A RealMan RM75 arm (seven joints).
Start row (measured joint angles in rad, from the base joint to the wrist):
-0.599 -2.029 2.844 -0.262 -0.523 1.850 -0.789
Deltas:
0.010 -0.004 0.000 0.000 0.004 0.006 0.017
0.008 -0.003 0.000 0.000 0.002 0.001 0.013
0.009 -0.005 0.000 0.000 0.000 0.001 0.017
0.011 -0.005 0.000 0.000 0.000 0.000 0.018
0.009 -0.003 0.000 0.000 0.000 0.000 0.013
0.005 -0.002 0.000 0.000 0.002 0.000 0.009
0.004 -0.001 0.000 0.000 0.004 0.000 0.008
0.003 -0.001 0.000 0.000 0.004 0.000 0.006
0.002 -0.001 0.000 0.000 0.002 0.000 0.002
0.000 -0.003 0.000 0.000 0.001 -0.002 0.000
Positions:
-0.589 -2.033 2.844 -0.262 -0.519 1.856 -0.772
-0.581 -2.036 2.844 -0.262 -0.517 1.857 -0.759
-0.572 -2.041 2.844 -0.262 -0.517 1.858 -0.742
-0.561 -2.046 2.844 -0.262 -0.517 1.858 -0.724
-0.552 -2.049 2.844 -0.262 -0.517 1.858 -0.711
-0.547 -2.051 2.844 -0.262 -0.515 1.858 -0.702
-0.543 -2.052 2.844 -0.262 -0.511 1.858 -0.694
-0.540 -2.053 2.844 -0.262 -0.507 1.858 -0.688
-0.538 -2.054 2.844 -0.262 -0.505 1.858 -0.686
-0.538 -2.057 2.844 -0.262 -0.504 1.856 -0.686

